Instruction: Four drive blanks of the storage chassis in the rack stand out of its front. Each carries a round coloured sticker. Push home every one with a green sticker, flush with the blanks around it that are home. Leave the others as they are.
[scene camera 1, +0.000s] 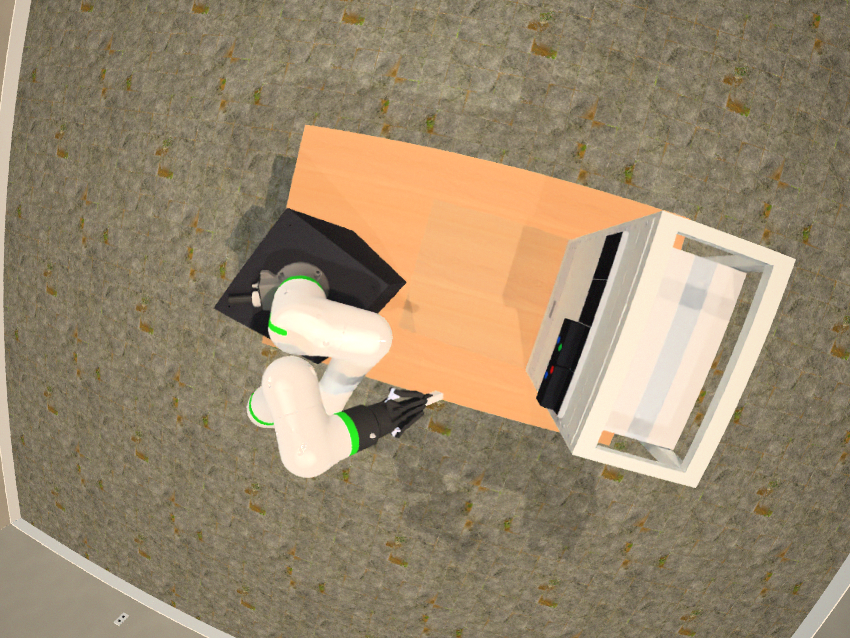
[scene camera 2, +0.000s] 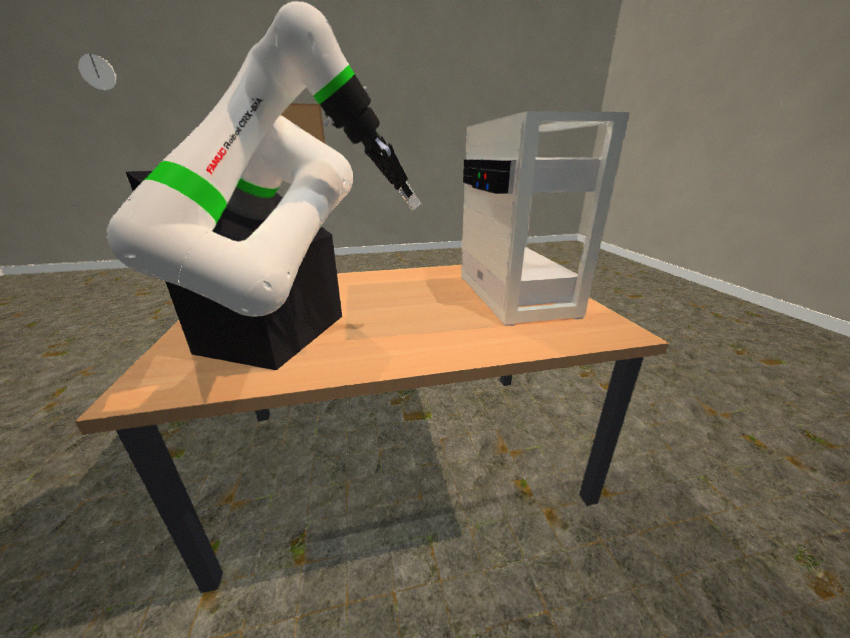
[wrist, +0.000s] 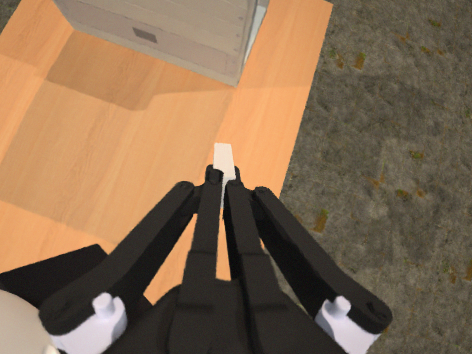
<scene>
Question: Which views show the gripper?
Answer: Scene camera 1, scene camera 2 and the wrist view: all of them.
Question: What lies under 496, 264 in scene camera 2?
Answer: A white rack.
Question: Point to a white rack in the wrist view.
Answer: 217, 46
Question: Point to the gripper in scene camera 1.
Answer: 439, 394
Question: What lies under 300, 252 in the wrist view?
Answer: The gripper.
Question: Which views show the white rack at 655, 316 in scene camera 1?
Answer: Scene camera 1, scene camera 2 and the wrist view: all of them.
</scene>
